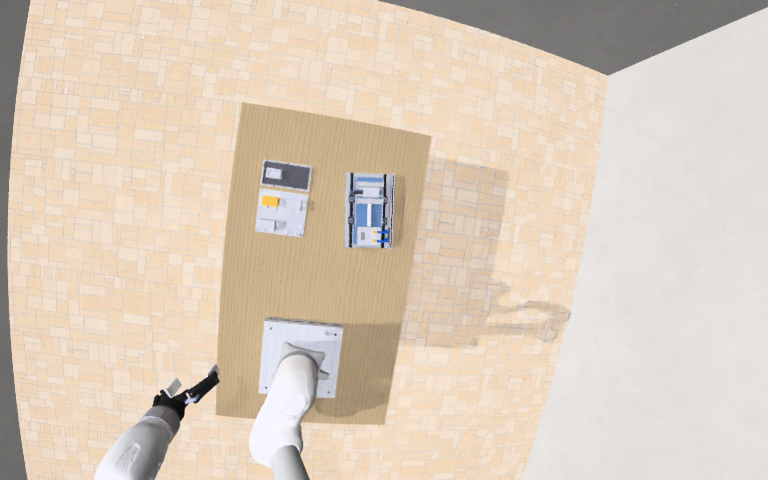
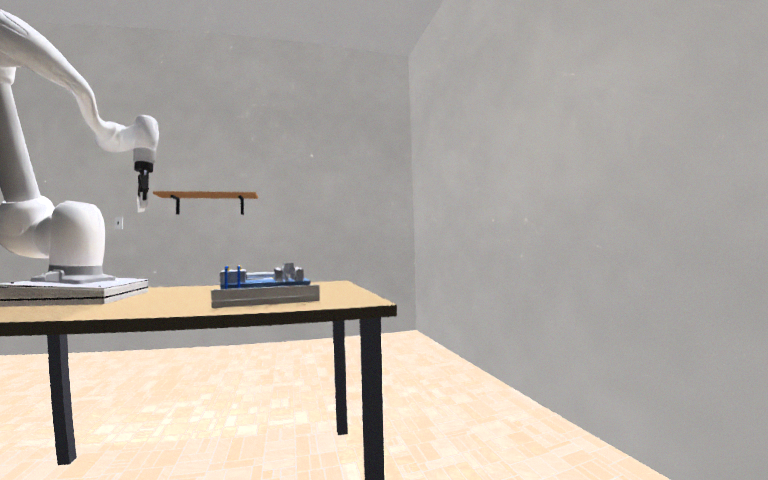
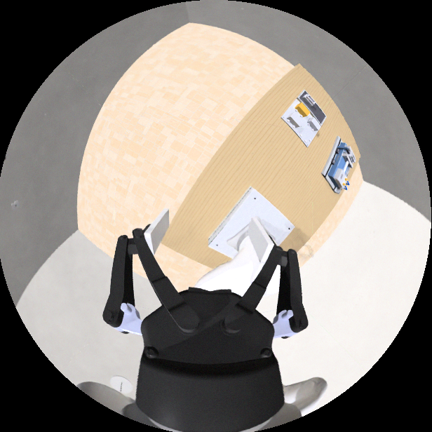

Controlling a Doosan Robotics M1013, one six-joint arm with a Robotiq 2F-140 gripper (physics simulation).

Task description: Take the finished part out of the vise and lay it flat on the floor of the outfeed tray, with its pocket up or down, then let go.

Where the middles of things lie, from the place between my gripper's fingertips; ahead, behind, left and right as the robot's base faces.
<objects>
I see the light plate (image 1: 289, 221) 54 cm ahead of my hand, 34 cm below it and 6 cm to the right of it.
</objects>
